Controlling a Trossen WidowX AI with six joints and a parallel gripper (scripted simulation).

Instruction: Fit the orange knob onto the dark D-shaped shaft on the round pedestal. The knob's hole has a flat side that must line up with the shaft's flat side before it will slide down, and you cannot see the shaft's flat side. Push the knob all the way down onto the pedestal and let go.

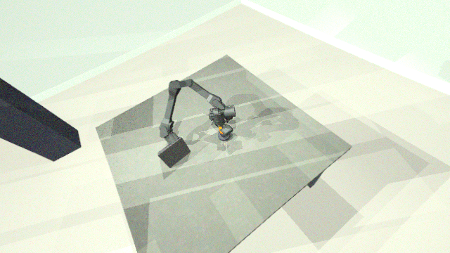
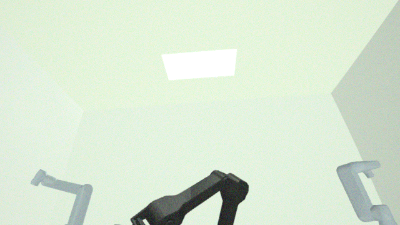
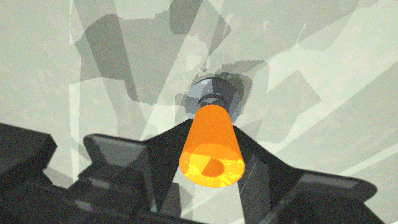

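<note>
The orange knob is 20 mm above my gripper tip. Round my gripper tip: round pedestal 40 mm below.
</note>
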